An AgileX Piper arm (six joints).
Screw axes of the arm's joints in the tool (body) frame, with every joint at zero. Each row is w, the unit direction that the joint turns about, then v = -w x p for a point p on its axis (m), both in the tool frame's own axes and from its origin. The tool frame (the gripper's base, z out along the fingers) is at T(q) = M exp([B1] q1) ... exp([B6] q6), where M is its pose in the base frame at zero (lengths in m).
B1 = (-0.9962, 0, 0.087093, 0, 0.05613, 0)
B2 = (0, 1, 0, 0.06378, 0, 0.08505)
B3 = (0, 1, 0, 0.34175, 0, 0.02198)
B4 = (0, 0, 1, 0, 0, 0)
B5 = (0, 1, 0, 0.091, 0, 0)
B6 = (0, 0, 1, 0, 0, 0)
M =
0.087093 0 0.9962 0.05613
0 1 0 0
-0.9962 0 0.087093 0.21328
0 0 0 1
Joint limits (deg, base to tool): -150..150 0..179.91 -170..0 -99.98..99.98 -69.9..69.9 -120..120
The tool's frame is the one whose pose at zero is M.
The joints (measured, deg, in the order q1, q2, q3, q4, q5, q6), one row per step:
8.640, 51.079, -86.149, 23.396, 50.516, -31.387
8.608, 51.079, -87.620, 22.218, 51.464, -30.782
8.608, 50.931, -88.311, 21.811, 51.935, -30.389
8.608, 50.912, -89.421, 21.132, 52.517, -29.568
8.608, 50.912, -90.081, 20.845, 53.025, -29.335
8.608, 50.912, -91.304, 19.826, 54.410, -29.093
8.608, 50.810, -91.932, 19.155, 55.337, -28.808
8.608, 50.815, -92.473, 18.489, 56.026, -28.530
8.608, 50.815, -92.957, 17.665, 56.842, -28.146
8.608, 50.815, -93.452, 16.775, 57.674, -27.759
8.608, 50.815, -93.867, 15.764, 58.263, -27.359
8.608, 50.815, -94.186, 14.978, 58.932, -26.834
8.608, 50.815, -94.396, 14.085, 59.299, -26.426
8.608, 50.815, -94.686, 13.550, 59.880, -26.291
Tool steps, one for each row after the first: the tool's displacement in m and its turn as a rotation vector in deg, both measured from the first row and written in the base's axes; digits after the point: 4 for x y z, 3 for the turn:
-0.0041, -0.0017, 0.0049, -0.492, -0.494, -0.603
-0.0072, -0.0024, 0.0074, -0.496, -0.784, -0.795
-0.0105, -0.0035, 0.0113, -0.308, -1.106, -1.203
-0.0126, -0.0040, 0.0133, -0.400, -1.242, -1.298
-0.0164, -0.0054, 0.0162, -1.249, -1.232, -1.693
-0.0191, -0.0063, 0.0174, -1.700, -1.079, -1.988
-0.0207, -0.0072, 0.0185, -2.086, -0.945, -2.347
-0.0221, -0.0082, 0.0190, -2.531, -0.616, -2.819
-0.0236, -0.0094, 0.0196, -3.010, -0.286, -3.354
-0.0246, -0.0107, 0.0202, -3.466, -0.101, -4.048
-0.0255, -0.0118, 0.0203, -3.698, 0.325, -4.587
-0.0259, -0.0129, 0.0204, -4.004, 0.525, -5.257
-0.0268, -0.0137, 0.0206, -4.383, 0.769, -5.584

